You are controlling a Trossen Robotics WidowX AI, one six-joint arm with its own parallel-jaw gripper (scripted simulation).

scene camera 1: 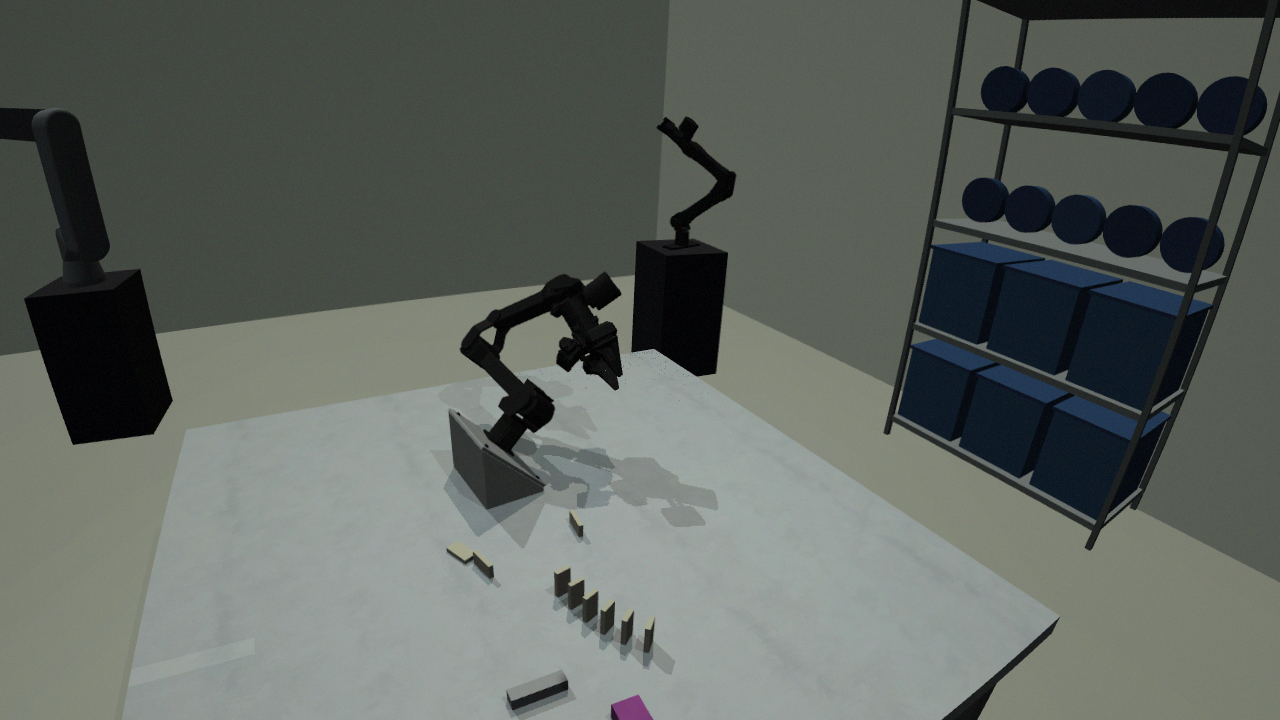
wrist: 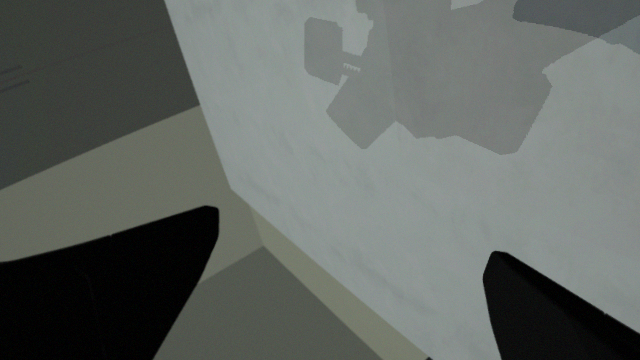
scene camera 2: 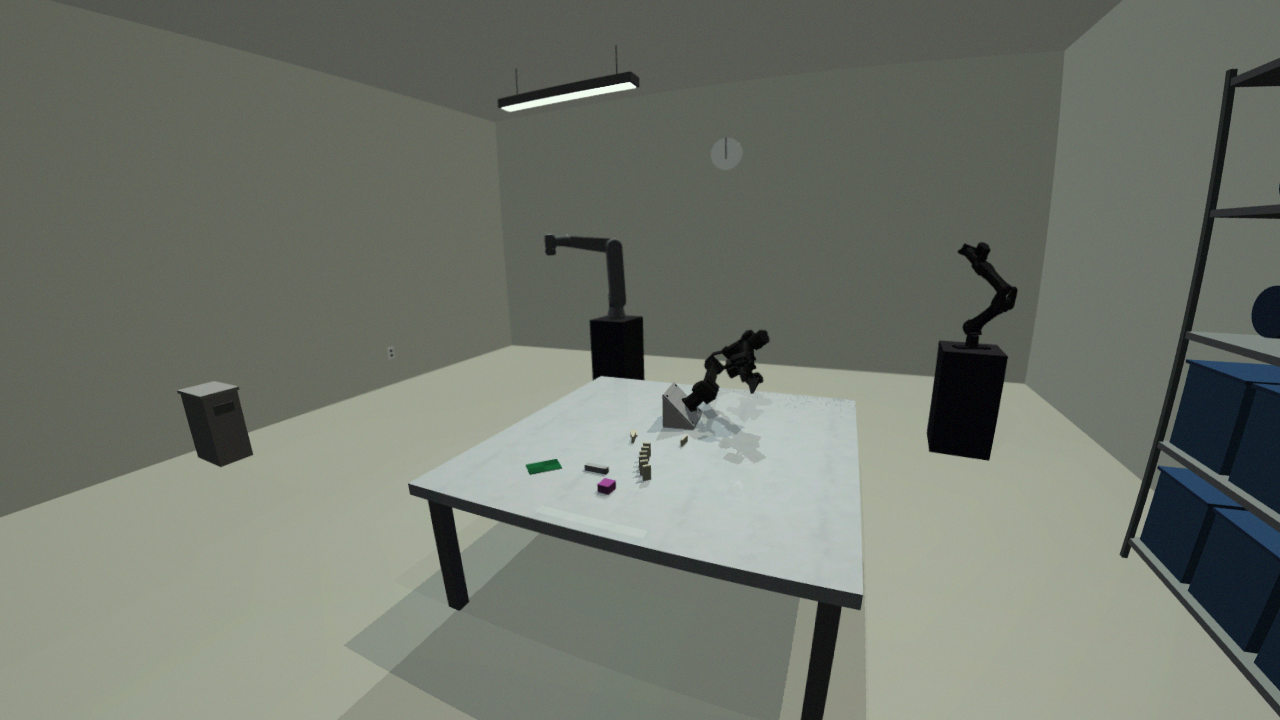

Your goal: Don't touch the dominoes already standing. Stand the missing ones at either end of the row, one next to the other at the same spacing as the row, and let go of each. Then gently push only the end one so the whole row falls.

Labels:
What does my gripper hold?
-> Nothing.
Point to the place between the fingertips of my gripper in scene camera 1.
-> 618,382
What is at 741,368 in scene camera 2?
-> My gripper.

